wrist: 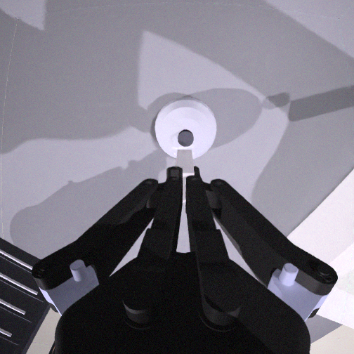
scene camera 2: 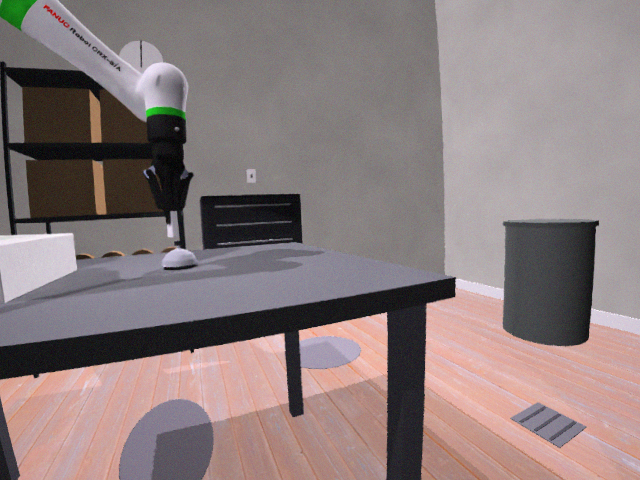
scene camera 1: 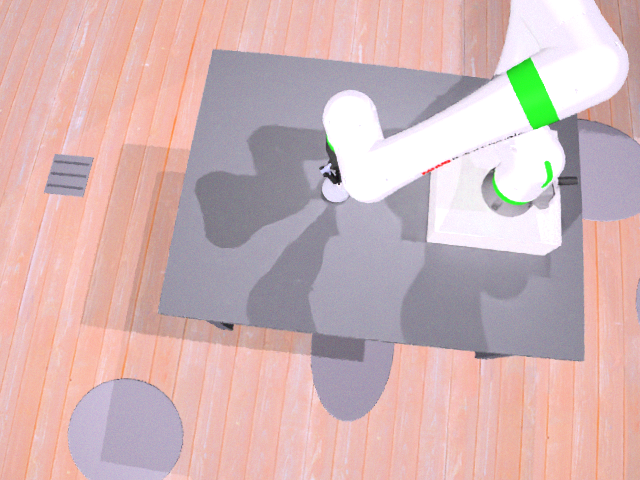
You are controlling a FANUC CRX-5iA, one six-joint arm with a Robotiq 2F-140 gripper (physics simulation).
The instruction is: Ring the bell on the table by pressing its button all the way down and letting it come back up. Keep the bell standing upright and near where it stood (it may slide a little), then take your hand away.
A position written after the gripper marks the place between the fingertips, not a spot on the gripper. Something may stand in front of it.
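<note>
Gripper [scene camera 2: 173,237], also in the wrist view [wrist: 184,160]. Bell [wrist: 181,113].
</note>
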